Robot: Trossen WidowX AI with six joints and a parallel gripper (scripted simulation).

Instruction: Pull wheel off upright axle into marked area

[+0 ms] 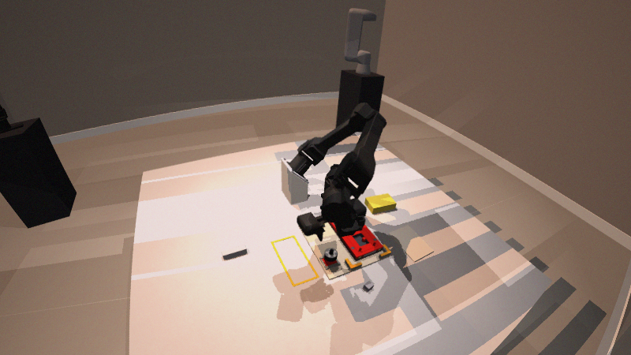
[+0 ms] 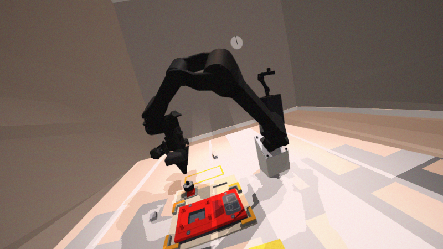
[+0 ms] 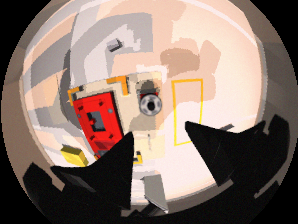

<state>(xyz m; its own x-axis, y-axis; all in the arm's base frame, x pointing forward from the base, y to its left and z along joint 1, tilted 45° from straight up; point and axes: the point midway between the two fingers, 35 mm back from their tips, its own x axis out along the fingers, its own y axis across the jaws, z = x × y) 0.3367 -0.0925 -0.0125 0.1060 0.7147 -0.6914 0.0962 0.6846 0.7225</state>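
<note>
Right now the wheel is 7 cm below my gripper tip and 1 cm ahead of it. Round my gripper tip: tan sheet (30 cm to the left, 11 cm below, 10 cm ahead); then upright axle (8 cm below, 1 cm ahead); then small grey cube (15 cm ahead, 10 cm below, 5 cm to the left).
</note>
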